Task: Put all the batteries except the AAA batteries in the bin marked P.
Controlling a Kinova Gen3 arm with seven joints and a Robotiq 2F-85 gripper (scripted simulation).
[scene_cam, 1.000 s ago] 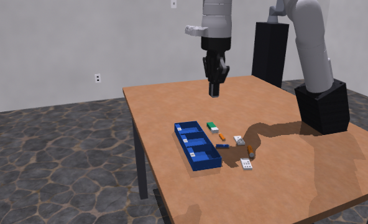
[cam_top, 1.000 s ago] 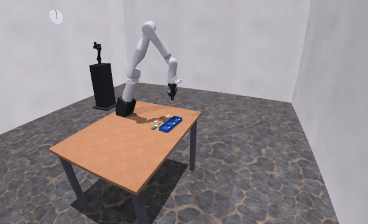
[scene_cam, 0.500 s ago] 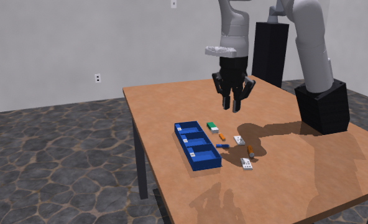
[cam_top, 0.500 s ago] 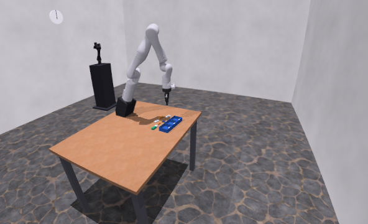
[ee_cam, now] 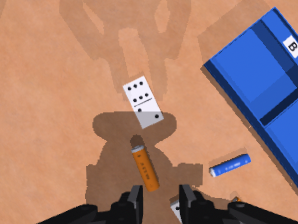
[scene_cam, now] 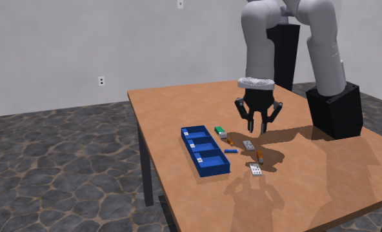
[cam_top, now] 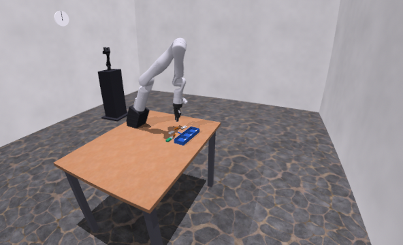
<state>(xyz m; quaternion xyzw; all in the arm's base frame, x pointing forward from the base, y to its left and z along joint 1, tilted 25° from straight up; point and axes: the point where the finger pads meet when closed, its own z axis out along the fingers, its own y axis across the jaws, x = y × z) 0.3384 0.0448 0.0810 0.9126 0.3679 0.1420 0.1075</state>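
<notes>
The large orange battery lies 1 cm behind my hand, 1 cm to the left of it and 10 cm below it. Round my hand: small orange battery (2 cm ahead, 11 cm to the right, 10 cm below); blue three-compartment bin (13 cm ahead, 9 cm to the right, 9 cm below); blue battery (5 cm ahead, 5 cm to the right, 10 cm below).
</notes>
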